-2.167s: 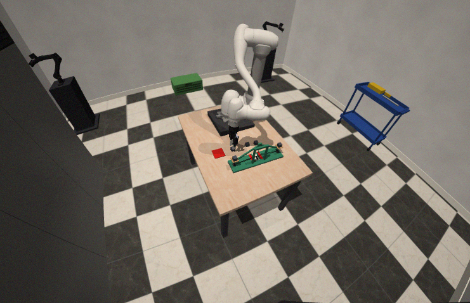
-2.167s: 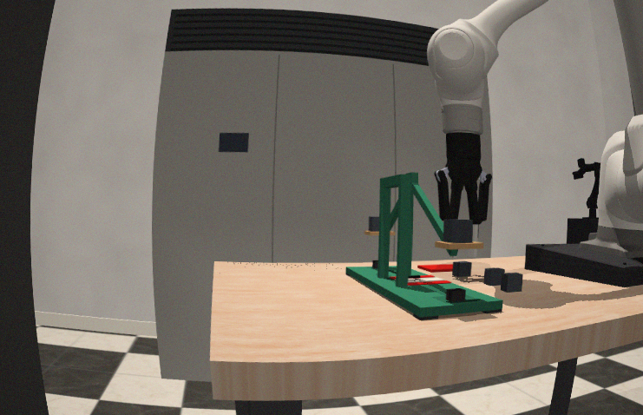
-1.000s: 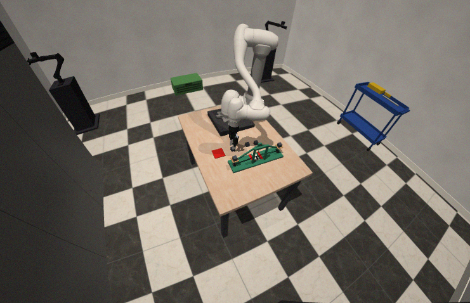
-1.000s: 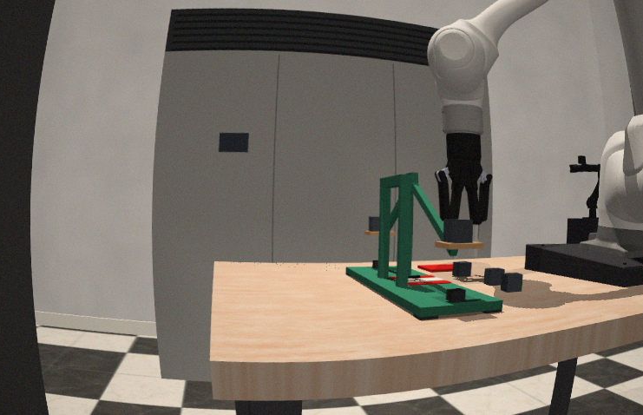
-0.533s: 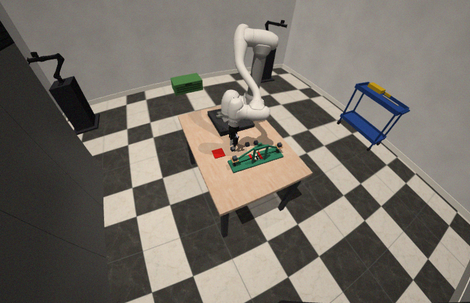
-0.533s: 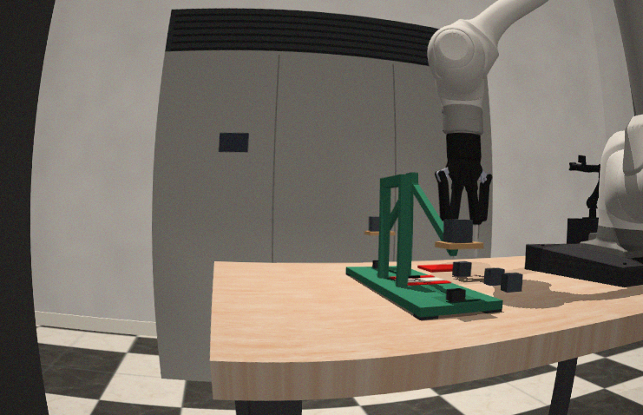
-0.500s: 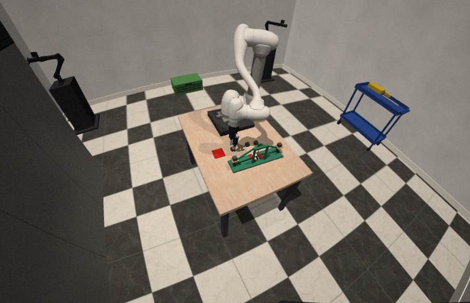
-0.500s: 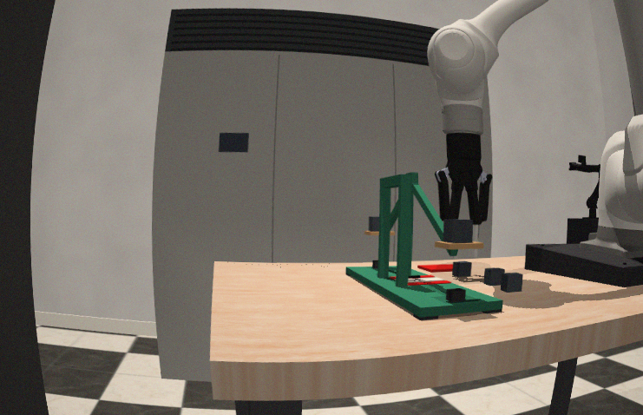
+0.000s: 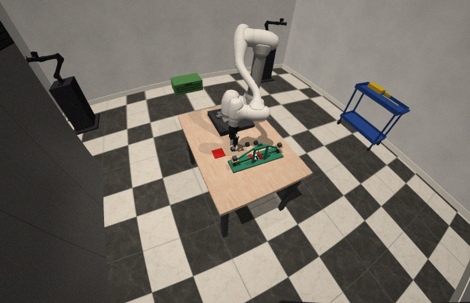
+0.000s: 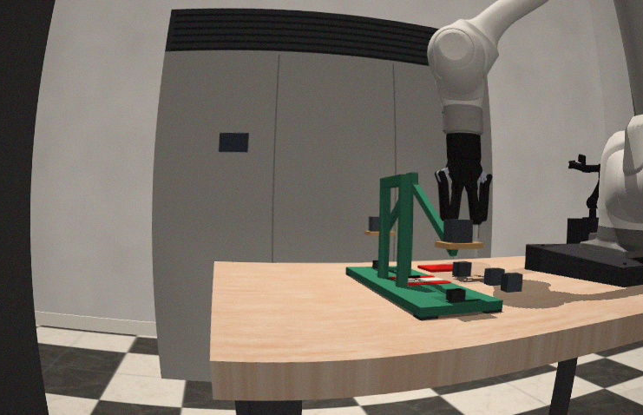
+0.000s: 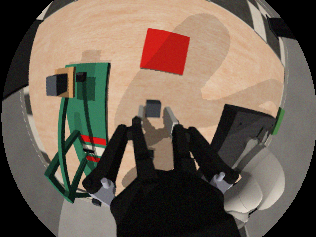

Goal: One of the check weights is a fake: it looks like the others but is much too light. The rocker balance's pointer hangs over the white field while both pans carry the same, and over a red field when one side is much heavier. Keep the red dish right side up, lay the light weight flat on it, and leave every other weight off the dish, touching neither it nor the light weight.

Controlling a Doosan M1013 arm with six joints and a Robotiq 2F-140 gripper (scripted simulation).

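The flat red dish lies 10 mm behind my hand, 120 mm to the right of it and 70 mm below it. The rest, counted from my hand: green rocker balance 180 mm ahead, 130 mm to the left, 20 mm above.
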